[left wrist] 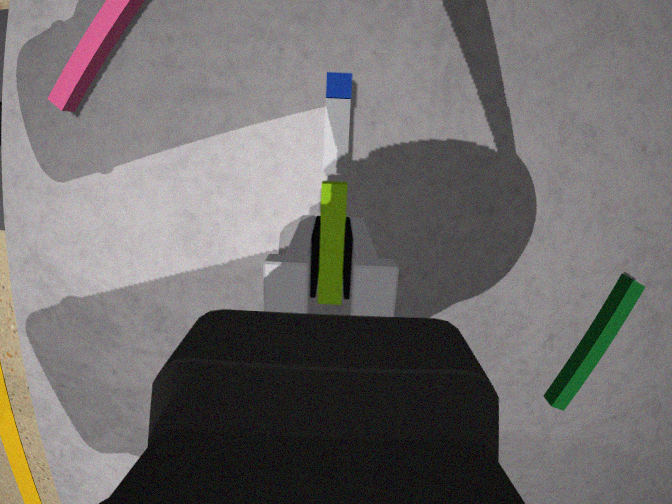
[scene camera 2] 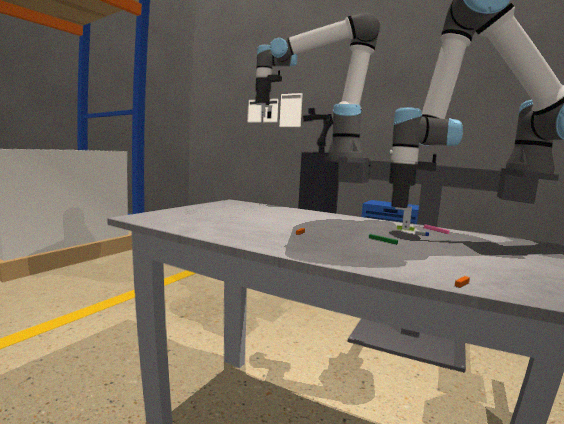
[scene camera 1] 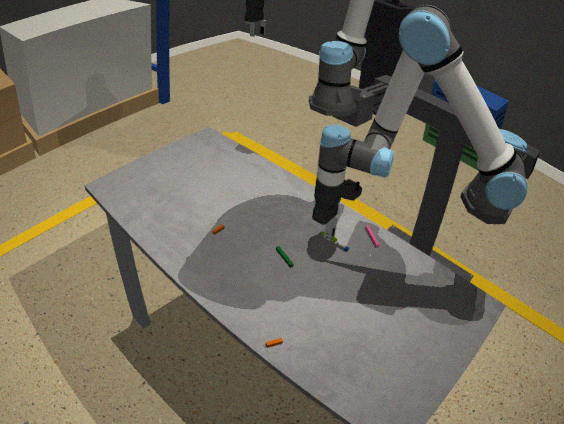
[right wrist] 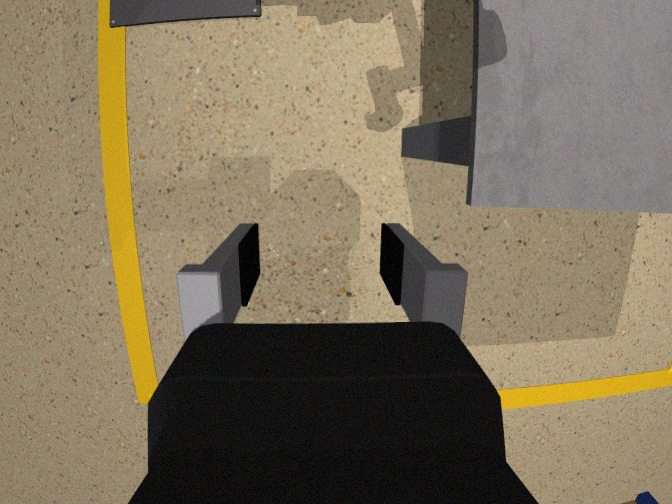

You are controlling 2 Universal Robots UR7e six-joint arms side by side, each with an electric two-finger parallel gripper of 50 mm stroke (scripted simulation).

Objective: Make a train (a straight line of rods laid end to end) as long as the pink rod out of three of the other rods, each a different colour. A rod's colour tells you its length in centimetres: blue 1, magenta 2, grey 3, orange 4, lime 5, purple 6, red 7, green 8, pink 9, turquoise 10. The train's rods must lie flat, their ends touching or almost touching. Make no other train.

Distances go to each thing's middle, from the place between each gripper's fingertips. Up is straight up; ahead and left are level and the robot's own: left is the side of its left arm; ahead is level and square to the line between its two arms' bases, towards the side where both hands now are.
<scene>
My left hand [scene camera 2: 405,228] is 40 mm to the right of the grey rod [left wrist: 337,111], 30 mm above it and 10 mm past it. Also, from my left hand: lime rod [left wrist: 333,194] (20 mm below).
My right gripper is now 280 mm short of the lime rod, 790 mm to the right of it and 390 mm above it. Also, from my right hand: grey rod (270 mm ahead, 830 mm to the left, 400 mm below).
</scene>
